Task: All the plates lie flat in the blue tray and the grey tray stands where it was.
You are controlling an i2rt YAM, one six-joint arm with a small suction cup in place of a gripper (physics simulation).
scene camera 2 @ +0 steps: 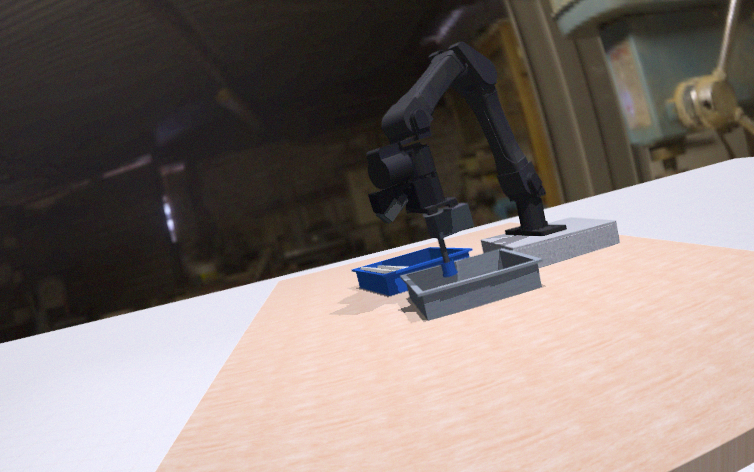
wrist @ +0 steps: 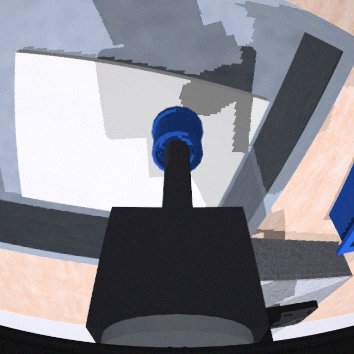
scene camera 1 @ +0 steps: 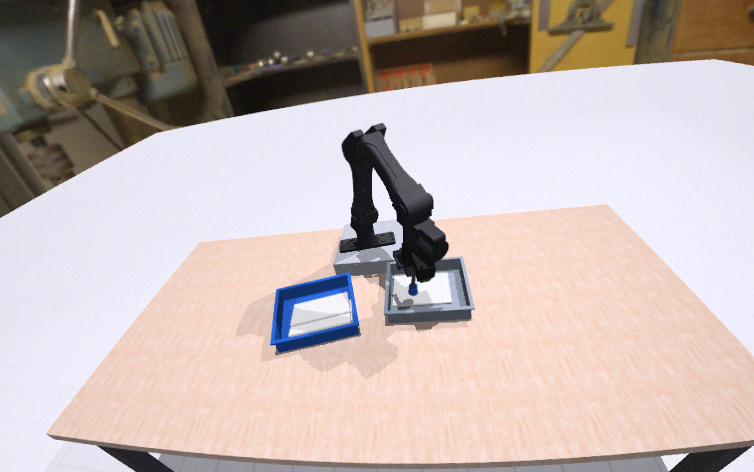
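Seen in the pictures: end effector, tool point: [scene camera 2: 450, 274] [wrist: 176, 129] [scene camera 1: 413, 292]; arm's base, origin of the base link: [scene camera 2: 534, 231] [scene camera 1: 367, 243].
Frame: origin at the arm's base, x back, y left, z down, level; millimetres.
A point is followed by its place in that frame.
Note:
The suction cup [scene camera 1: 412, 289] [scene camera 2: 449, 269] [wrist: 177, 125] is blue, on a thin black rod. It is inside the grey tray's outline, over a white plate [scene camera 1: 439, 284] @(x -223, y 207, z 45 mm) [wrist: 60, 125] @(x -247, y 197, z 45 mm), and holds no plate; contact is unclear. The plate lies flat in the grey tray [scene camera 1: 428, 315] @(x -352, y 147, z 29 mm) [scene camera 2: 478, 295] @(x -277, y 276, z 36 mm) [wrist: 50, 230] @(x -153, y 216, z 26 mm). The blue tray [scene camera 1: 317, 340] @(x -368, y -167, z 40 mm) [scene camera 2: 383, 283] @(x -359, y -75, z 28 mm) [wrist: 345, 215] @(x -172, y -70, z 30 mm) stands apart to the left in the first scene view. Inside it are two overlapping white plates, one farther back [scene camera 1: 321, 308] @(x -264, y -157, z 23 mm) and one nearer the front wall [scene camera 1: 311, 325] @(x -340, y -177, z 7 mm). Their edges show near rim height in the second scene view; their tilt is unclear.
The black arm stands on a grey base block [scene camera 1: 361, 268] @(x -105, y -30, z 25 mm) [scene camera 2: 584, 240] @(x 36, y 158, z 26 mm) behind the trays and reaches over the grey tray. A gap of wooden table [scene camera 1: 371, 311] @(x -278, y -12, z 55 mm) separates the two trays. Both trays have raised walls.

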